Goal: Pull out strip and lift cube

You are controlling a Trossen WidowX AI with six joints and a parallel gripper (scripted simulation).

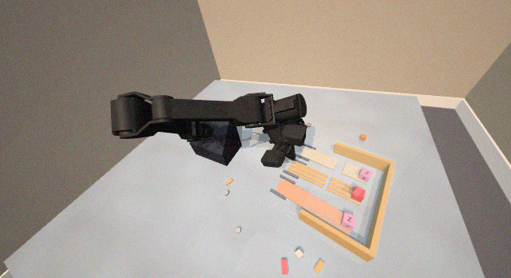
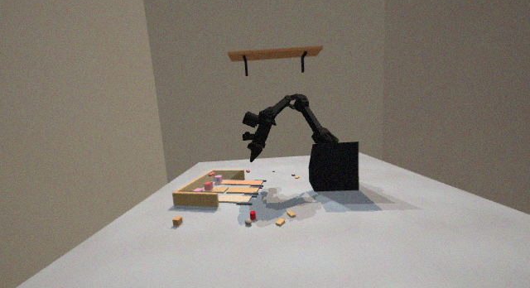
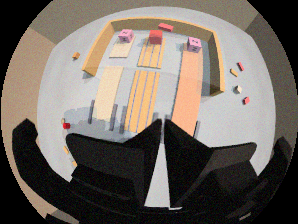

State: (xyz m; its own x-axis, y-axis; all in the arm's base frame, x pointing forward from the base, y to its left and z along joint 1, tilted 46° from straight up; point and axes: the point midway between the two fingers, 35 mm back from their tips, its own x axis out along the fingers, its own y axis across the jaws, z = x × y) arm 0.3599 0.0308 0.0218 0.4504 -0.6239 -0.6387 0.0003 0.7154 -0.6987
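The strip lies 120 mm below my gripper tip, 80 mm ahead of it and 60 mm to the right of it. Round my gripper tip: white block (220 mm to the right, 120 mm below, 100 mm ahead); then red peg (280 mm to the left, 110 mm below, 40 mm behind).
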